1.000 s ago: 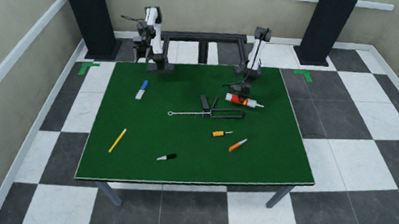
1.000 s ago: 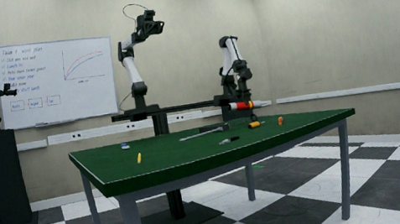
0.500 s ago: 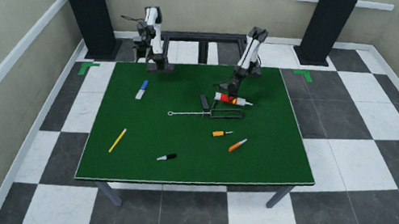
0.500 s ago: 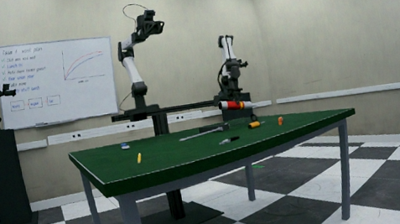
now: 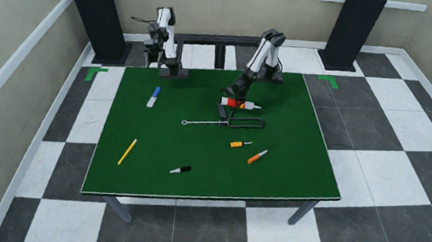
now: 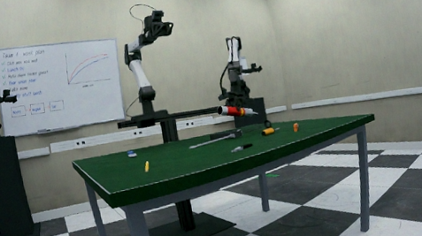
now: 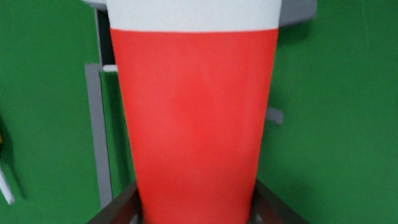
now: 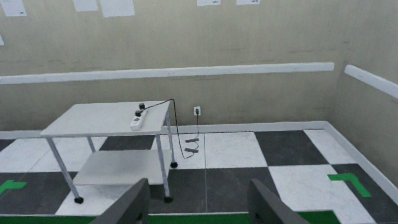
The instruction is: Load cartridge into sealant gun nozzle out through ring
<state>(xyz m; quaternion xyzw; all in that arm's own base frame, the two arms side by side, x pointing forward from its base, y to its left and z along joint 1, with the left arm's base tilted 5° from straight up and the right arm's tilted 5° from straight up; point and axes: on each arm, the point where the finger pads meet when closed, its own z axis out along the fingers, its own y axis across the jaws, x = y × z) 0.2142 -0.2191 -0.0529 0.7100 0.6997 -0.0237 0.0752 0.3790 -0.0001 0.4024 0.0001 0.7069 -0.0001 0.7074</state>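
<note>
Now: left hand 130 mm above the thumb plate, 110 mm to the left of it and 70 mm short of it. Also, from my left hand: yellow screwdriver (230 mm ahead, 130 mm below, 30 mm to the left); white cartridge (20 mm to the left, 10 mm below); plunger rod (210 mm to the right, 130 mm below, 70 mm ahead).
</note>
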